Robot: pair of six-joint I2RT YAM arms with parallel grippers.
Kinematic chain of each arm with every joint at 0, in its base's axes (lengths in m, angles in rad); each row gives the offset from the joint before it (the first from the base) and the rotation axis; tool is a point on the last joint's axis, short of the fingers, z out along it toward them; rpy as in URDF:
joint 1: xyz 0 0 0.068 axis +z
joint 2: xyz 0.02 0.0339 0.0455 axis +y
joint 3: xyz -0.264 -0.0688 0 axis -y
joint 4: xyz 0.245 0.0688 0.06 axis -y
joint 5: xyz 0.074 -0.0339 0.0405 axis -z
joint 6: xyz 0.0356 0 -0.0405 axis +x
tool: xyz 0 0 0 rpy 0 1.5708 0
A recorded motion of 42 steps. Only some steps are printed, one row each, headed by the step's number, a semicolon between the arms.
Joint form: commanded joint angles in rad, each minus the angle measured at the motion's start. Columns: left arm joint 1, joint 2, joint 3, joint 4, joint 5, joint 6; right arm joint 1, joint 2, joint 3, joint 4, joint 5, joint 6.
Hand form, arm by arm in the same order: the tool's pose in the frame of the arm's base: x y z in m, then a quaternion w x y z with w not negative. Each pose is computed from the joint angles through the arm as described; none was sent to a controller.
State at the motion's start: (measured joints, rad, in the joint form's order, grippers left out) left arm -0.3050 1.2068 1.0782 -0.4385 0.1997 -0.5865; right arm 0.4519 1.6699 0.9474 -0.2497 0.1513 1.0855
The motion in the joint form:
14: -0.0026 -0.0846 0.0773 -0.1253 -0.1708 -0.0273; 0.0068 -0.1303 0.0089 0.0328 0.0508 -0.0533
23: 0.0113 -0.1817 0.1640 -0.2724 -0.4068 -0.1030; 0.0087 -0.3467 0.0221 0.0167 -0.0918 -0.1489
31: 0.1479 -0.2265 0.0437 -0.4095 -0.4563 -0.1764; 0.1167 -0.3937 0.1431 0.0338 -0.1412 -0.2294
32: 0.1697 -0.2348 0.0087 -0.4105 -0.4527 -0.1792; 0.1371 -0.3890 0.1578 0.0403 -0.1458 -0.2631
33: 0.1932 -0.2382 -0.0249 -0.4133 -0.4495 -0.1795; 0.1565 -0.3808 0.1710 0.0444 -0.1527 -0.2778
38: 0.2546 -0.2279 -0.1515 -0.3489 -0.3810 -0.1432; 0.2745 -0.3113 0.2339 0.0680 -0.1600 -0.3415
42: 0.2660 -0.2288 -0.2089 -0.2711 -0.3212 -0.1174; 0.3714 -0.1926 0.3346 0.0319 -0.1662 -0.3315
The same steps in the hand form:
14: 0.2312 -0.0745 0.3641 0.43957 -0.12522 0.85860 -0.23217; 0.2947 0.1376 0.2144 0.33816 0.29713 0.87359 0.18494
23: 0.1985 -0.0524 0.3989 0.49158 -0.21986 0.82679 -0.16256; 0.2671 0.1302 0.2802 0.37846 0.22135 0.85283 0.28363
31: 0.1887 -0.0207 0.3564 0.42382 -0.31979 0.84360 -0.08032; 0.2497 0.1591 0.3370 0.42041 0.12222 0.82492 0.35751
32: 0.1877 -0.0166 0.3466 0.41299 -0.32974 0.84591 -0.07169; 0.2477 0.1653 0.3416 0.42675 0.09809 0.82353 0.36063
33: 0.1874 -0.0122 0.3363 0.40001 -0.33954 0.84910 -0.06112; 0.2463 0.1716 0.3444 0.42691 0.08186 0.82274 0.36626
38: 0.1934 -0.0033 0.2986 0.36144 -0.34038 0.86616 -0.05719; 0.2381 0.2119 0.3489 0.41999 0.00476 0.82197 0.38463
42: 0.1973 -0.0034 0.2857 0.36224 -0.32406 0.87022 -0.08051; 0.2360 0.2554 0.3437 0.38113 -0.03307 0.83643 0.39247

